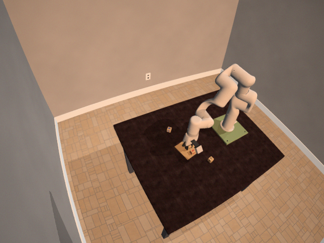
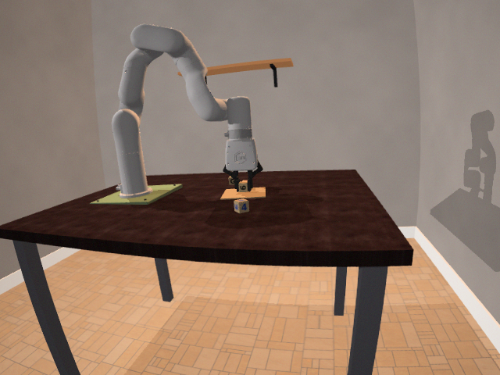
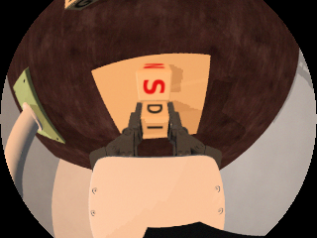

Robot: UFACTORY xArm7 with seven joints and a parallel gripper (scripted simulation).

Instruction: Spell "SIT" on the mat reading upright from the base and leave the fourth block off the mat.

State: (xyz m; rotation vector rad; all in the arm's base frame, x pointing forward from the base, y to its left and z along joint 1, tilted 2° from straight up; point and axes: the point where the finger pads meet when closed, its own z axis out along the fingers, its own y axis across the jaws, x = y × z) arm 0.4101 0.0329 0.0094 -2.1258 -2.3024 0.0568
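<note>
The tan mat is 30 mm below my hand.
</note>
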